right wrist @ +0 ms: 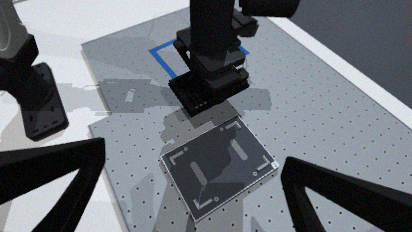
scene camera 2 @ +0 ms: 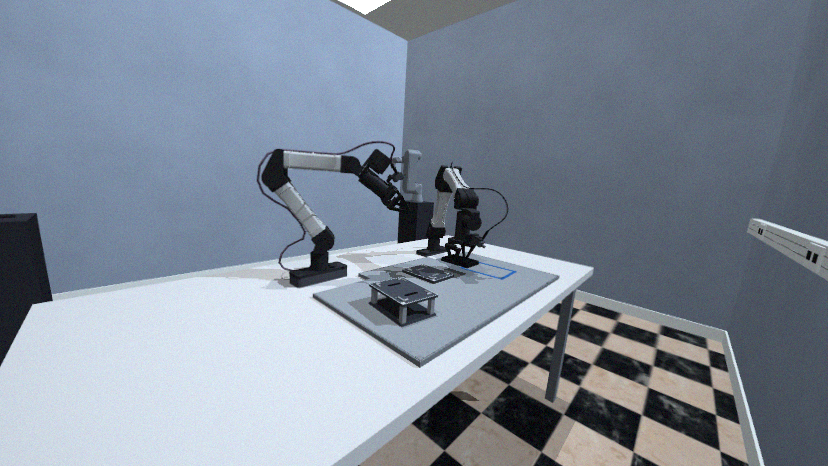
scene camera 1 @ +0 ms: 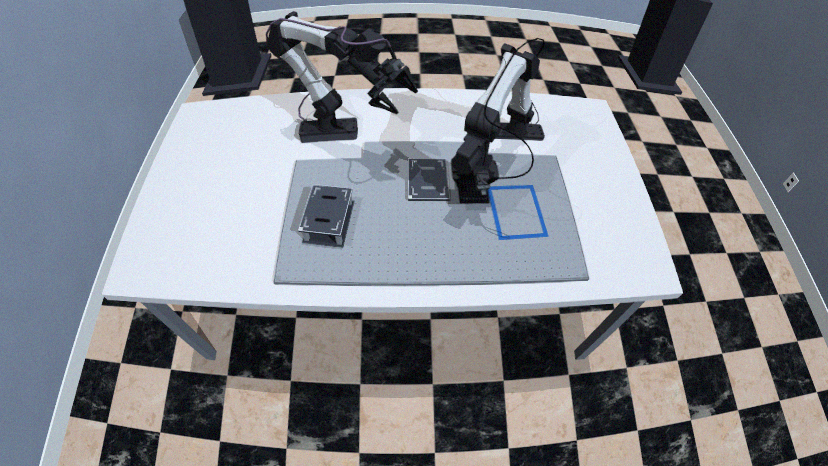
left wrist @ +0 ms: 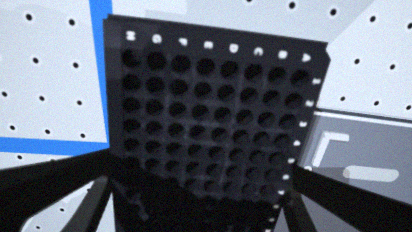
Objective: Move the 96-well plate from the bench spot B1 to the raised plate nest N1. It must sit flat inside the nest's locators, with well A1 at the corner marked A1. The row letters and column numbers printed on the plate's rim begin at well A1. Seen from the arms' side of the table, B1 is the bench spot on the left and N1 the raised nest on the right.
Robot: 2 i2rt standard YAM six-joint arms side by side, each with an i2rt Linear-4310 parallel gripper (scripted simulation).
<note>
In view: my left gripper (left wrist: 201,165), my right gripper (scene camera 1: 407,102) and a 96-well plate (left wrist: 193,91).
The 96-well plate also shows in the right wrist view (right wrist: 186,87). My left gripper also shows in the right wrist view (right wrist: 207,86). My right gripper is seen too in the right wrist view (right wrist: 197,158) and in scene camera 2 (scene camera 2: 407,208).
</note>
